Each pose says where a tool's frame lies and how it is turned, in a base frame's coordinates. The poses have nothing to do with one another.
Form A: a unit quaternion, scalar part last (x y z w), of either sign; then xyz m.
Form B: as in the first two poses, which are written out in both.
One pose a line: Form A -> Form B
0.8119, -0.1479, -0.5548, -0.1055, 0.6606, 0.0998, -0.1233 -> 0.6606, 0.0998, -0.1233, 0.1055, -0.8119, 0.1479, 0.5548
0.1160, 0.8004, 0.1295, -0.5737, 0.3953, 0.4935, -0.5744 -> 0.3953, 0.4935, -0.5744, 0.5737, -0.1160, -0.8004, -0.1295
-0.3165, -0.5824, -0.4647, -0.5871, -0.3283, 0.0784, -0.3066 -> -0.3283, 0.0784, -0.3066, 0.5871, 0.3165, 0.5824, 0.4647
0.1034, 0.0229, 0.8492, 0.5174, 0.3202, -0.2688, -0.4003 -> 0.3202, -0.2688, -0.4003, 0.5174, 0.1034, 0.0229, 0.8492
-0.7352, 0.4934, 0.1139, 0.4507, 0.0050, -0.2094, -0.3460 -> 0.0050, -0.2094, -0.3460, 0.4507, -0.7352, 0.4934, 0.1139
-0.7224, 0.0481, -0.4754, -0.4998, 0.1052, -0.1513, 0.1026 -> 0.1052, -0.1513, 0.1026, 0.4998, 0.7224, -0.0481, 0.4754
